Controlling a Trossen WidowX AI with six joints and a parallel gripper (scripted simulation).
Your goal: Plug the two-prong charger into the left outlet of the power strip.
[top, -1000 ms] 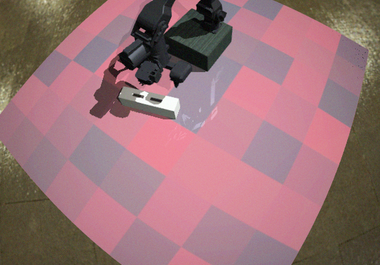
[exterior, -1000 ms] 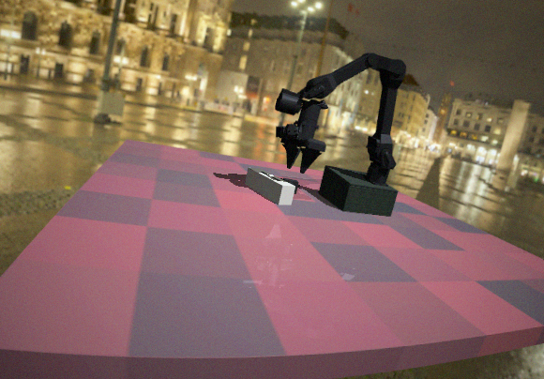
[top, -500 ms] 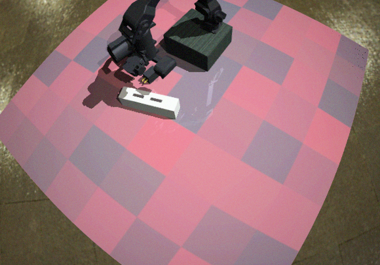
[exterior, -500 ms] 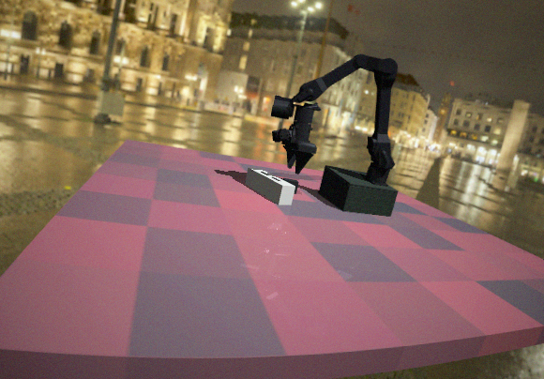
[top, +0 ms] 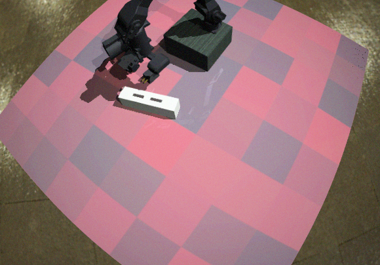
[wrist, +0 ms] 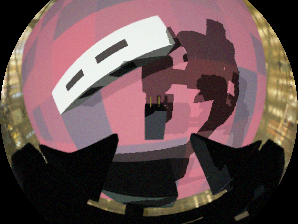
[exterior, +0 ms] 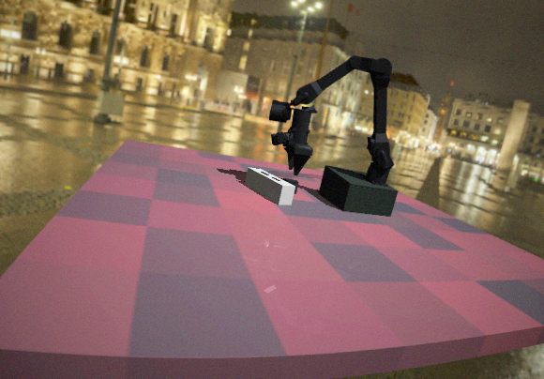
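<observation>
My gripper tip is 50 mm above the charger, 20 mm short of it and 10 mm to the left of it.
</observation>
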